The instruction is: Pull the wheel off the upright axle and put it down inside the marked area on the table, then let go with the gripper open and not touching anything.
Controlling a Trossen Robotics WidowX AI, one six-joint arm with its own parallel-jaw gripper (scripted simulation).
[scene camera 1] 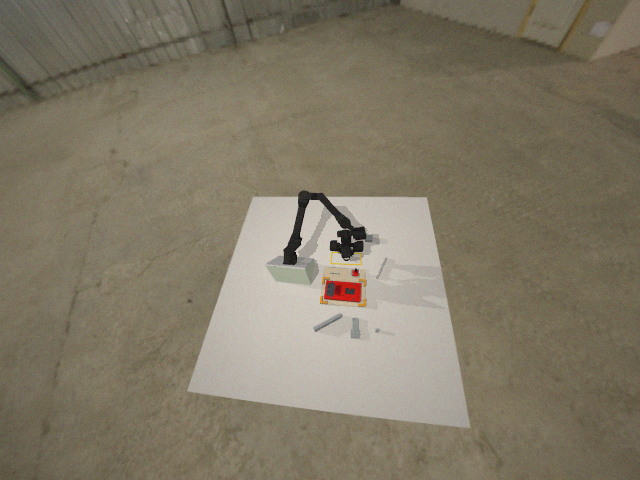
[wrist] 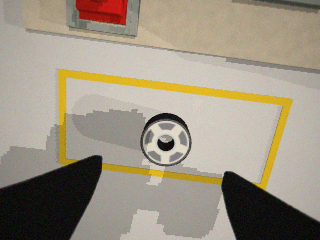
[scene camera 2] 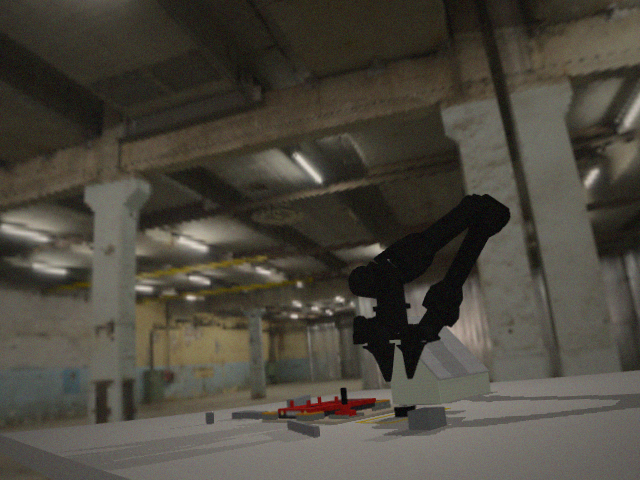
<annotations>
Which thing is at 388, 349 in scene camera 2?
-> My gripper.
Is my gripper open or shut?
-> Open.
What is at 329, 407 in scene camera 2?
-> A red fixture.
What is my gripper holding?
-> Nothing.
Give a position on a wheel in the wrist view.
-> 160, 153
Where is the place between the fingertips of my gripper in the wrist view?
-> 162, 171
</annotations>
